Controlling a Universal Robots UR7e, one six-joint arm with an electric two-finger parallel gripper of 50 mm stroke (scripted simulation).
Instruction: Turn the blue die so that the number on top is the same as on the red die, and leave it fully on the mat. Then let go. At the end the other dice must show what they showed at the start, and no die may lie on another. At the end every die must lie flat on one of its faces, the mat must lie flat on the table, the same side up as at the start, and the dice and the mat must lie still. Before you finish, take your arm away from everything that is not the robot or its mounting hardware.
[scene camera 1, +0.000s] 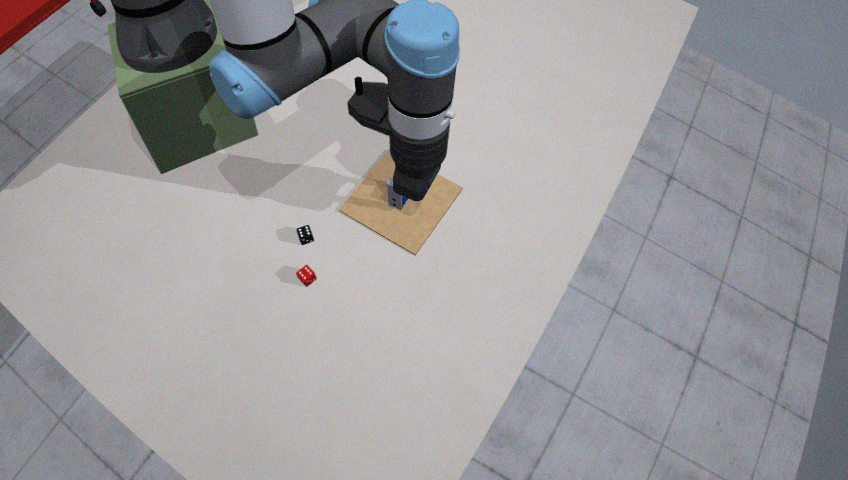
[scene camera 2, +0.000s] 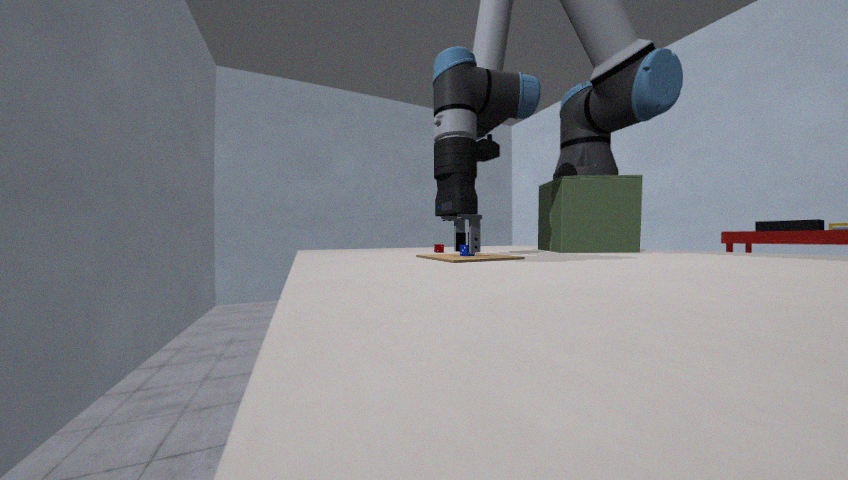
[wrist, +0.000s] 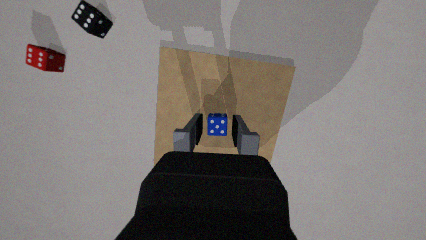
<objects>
My gripper shows in scene camera 1, in scene camera 2 (466, 251) and in the wrist view. One and the same spot on my gripper: (wrist: 185, 139) is (scene camera 1: 391, 180).
</objects>
